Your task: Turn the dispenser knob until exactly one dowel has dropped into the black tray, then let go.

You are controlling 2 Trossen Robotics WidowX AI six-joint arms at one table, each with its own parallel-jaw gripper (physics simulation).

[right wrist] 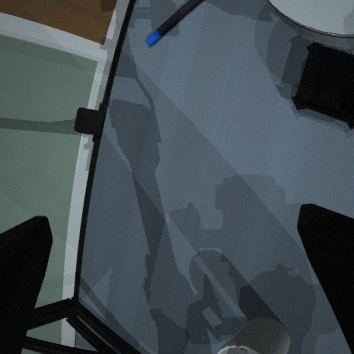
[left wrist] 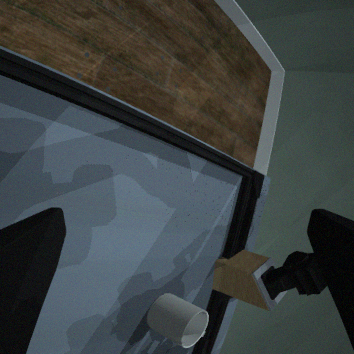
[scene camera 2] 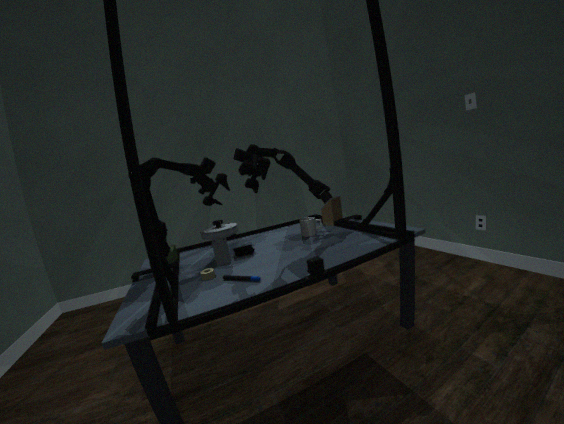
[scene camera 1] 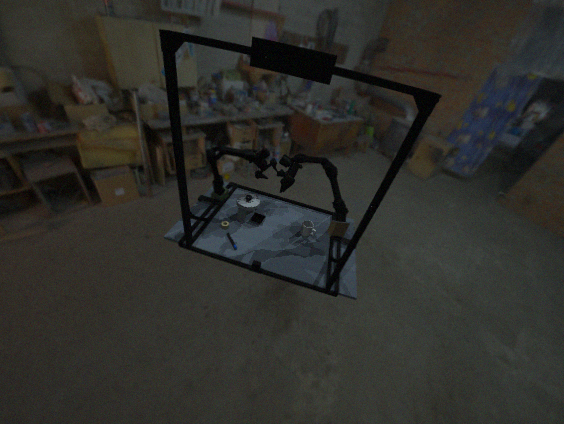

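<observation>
The dispenser, a pale disc on a grey column, stands toward the left of the table in both scene views. Its dark knob is on top. The disc's edge shows at the top right of the right wrist view. The black tray lies beside the dispenser. No dowel can be made out; the tray's inside is too dark. My left gripper is open and empty, above the dispenser, apart from the knob. My right gripper is open and empty, high above the table.
A pale mug and a wooden block stand toward the right in the scene views. A blue-tipped marker and a yellowish tape roll lie near the dispenser. A black frame surrounds the table.
</observation>
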